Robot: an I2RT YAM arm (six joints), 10 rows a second.
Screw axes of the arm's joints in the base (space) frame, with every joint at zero. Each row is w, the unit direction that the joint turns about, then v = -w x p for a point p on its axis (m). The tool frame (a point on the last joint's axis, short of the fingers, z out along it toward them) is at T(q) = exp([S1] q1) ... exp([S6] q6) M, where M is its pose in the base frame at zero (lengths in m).
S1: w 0 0 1 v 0.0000 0.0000 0.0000
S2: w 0 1 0 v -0.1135 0.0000 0.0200
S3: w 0 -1 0 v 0.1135 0.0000 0.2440
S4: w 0 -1 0 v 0.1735 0.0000 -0.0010
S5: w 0 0 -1 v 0.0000 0.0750 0.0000
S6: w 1 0 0 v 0.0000 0.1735 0.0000
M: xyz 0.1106 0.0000 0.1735 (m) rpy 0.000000 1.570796 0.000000 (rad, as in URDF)
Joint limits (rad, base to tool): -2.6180..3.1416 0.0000..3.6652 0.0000..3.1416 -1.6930..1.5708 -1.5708..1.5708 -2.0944..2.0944
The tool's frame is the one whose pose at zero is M.
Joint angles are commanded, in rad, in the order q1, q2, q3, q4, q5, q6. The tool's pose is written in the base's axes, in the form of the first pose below.
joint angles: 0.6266, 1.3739, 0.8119, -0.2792, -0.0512, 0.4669
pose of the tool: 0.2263 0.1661 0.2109 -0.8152 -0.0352 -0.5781 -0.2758 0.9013 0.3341
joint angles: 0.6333, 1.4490, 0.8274, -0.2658, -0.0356, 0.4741
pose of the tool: 0.2340 0.1734 0.1967 -0.8344 -0.0466 -0.5492 -0.2570 0.9144 0.3128
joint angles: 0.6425, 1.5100, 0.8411, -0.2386, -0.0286, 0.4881
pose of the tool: 0.2402 0.1811 0.1858 -0.8447 -0.0467 -0.5333 -0.2456 0.9189 0.3086
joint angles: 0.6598, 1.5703, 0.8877, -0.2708, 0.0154, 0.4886
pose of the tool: 0.2463 0.1904 0.1801 -0.8532 -0.0679 -0.5171 -0.2325 0.9370 0.2606
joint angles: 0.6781, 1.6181, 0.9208, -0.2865, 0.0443, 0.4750
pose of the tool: 0.2498 0.1992 0.1746 -0.8545 -0.1016 -0.5094 -0.2438 0.9444 0.2205
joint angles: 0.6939, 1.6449, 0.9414, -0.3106, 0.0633, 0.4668
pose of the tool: 0.2498 0.2049 0.1711 -0.8585 -0.1300 -0.4960 -0.2533 0.9486 0.1898
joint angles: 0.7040, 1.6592, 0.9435, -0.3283, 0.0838, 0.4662
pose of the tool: 0.2478 0.2065 0.1664 -0.8641 -0.1461 -0.4816 -0.2513 0.9544 0.1614
